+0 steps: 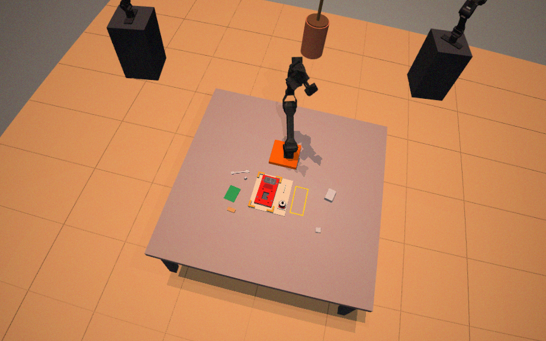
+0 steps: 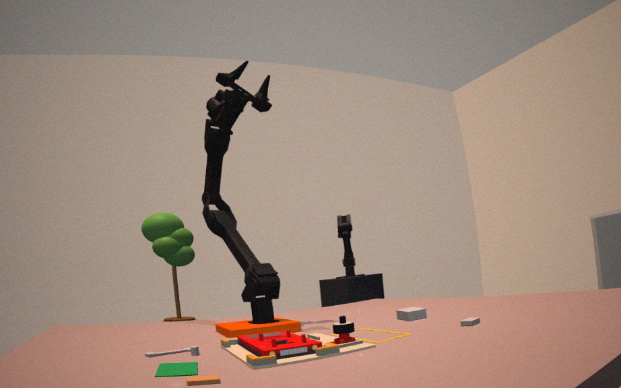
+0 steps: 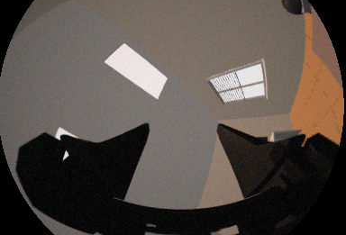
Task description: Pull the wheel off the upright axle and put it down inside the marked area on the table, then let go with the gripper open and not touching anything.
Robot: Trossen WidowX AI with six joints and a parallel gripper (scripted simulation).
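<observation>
Now: the wheel 340 mm ahead of my gripper tip, 50 mm to the right of it and 700 mm below it. Round my gripper tip: grey cube (470 mm ahead, 170 mm to the left, 730 mm below); then green card (280 mm ahead, 360 mm to the right, 740 mm below); then orange block (390 mm ahead, 350 mm to the right, 740 mm below).
</observation>
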